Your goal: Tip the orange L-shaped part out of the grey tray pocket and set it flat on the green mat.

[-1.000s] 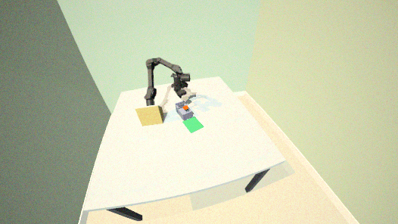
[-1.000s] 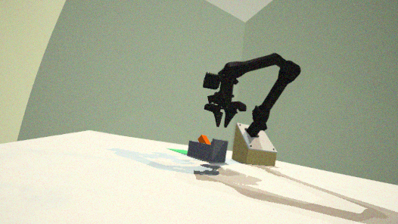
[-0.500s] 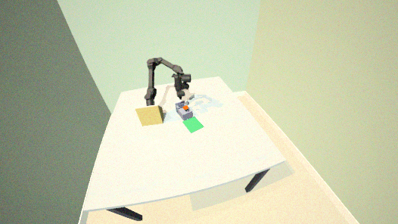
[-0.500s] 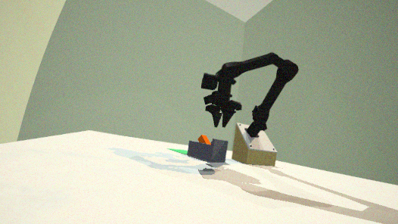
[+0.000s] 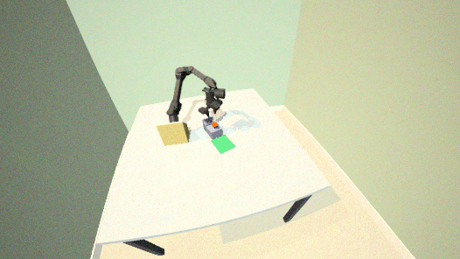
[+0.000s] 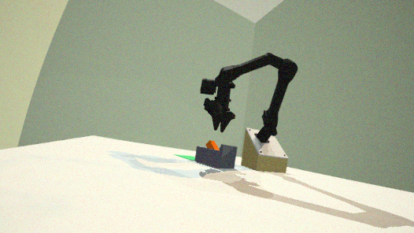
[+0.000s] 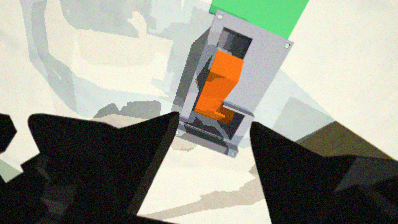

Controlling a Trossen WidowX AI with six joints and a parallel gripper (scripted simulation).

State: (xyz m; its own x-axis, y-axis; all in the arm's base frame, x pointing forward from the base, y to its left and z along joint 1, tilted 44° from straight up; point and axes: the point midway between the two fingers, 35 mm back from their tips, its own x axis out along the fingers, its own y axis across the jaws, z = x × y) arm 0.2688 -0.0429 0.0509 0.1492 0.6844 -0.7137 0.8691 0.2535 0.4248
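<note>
The orange L-shaped part is 100 mm below my gripper tip, 20 mm behind it and 10 mm to the left of it. Also, from my gripper tip: green mat 160 mm to the right, 160 mm below, 20 mm ahead.
</note>
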